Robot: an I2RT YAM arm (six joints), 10 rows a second.
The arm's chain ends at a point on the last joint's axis. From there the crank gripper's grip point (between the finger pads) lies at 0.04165 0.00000 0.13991 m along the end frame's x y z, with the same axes.
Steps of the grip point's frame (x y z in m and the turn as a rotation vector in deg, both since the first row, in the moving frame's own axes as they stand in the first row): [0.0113, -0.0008, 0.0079, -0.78, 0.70, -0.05]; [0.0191, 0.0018, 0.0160, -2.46, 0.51, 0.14]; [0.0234, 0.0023, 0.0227, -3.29, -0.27, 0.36]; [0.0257, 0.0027, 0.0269, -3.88, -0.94, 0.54]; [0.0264, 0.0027, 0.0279, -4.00, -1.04, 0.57]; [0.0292, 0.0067, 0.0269, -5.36, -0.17, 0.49]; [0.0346, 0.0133, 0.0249, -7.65, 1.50, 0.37]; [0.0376, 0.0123, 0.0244, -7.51, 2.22, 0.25]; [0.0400, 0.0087, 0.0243, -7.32, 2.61, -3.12]
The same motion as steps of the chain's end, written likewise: [0.0096, -0.0027, 0.0084, -0.78, 0.70, -0.05]; [0.0179, -0.0043, 0.0165, -2.46, 0.51, 0.14]; [0.0241, -0.0060, 0.0227, -3.29, -0.27, 0.36]; [0.0280, -0.0072, 0.0266, -3.88, -0.94, 0.54]; [0.0290, -0.0075, 0.0275, -4.00, -1.04, 0.57]; [0.0297, -0.0067, 0.0274, -5.36, -0.17, 0.49]; [0.0310, -0.0055, 0.0273, -7.65, 1.50, 0.37]; [0.0323, -0.0061, 0.0273, -7.51, 2.22, 0.25]; [0.0333, -0.0066, 0.0273, -7.32, 2.61, -3.12]
